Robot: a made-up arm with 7 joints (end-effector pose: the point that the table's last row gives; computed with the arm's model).
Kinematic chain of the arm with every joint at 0, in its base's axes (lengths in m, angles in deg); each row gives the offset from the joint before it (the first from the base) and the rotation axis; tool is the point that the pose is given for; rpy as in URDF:
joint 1: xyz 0 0 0.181 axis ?
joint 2: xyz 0 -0.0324 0.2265 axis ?
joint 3: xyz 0 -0.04 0.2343 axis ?
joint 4: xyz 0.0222 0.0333 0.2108 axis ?
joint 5: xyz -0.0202 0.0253 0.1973 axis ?
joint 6: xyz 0 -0.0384 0.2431 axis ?
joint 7: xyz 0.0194 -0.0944 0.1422 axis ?
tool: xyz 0 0 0 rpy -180 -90 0
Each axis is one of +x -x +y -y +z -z.
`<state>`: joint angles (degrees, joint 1 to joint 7).
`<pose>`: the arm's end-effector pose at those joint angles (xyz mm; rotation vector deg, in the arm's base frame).
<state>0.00 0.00 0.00 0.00 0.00 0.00 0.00</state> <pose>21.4 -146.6 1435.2 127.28 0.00 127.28</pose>
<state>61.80 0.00 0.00 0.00 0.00 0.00 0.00</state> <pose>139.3 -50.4 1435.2 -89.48 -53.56 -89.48</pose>
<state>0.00 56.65 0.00 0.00 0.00 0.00 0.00</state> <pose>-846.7 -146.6 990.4 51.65 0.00 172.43</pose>
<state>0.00 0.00 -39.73 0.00 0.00 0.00 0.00</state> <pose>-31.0 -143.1 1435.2 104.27 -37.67 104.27</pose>
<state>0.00 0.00 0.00 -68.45 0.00 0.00 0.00</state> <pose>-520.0 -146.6 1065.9 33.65 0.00 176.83</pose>
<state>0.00 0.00 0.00 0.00 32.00 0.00 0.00</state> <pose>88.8 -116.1 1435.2 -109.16 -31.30 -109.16</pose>
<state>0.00 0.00 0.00 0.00 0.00 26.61 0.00</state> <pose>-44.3 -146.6 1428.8 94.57 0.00 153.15</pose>
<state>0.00 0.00 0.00 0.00 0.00 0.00 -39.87</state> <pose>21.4 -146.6 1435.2 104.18 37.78 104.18</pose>
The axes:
joint 1: +z
joint 2: -y
joint 3: +z
joint 4: +y
joint 5: +z
joint 6: -y
joint 7: +x

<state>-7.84 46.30 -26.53 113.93 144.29 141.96 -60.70</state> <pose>60.2 -109.8 743.7 -36.51 133.73 -68.74</pose>
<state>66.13 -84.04 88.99 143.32 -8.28 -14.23 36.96</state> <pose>-261.5 100.4 318.8 0.29 107.66 -64.86</pose>
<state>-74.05 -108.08 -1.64 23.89 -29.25 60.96 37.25</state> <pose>183.5 -916.4 34.1 112.28 -106.75 15.29</pose>
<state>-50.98 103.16 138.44 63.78 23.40 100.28 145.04</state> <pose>-213.6 679.2 51.9 -130.34 24.73 -3.67</pose>
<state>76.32 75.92 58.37 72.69 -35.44 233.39 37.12</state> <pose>-270.3 -424.3 808.0 139.73 6.05 37.79</pose>
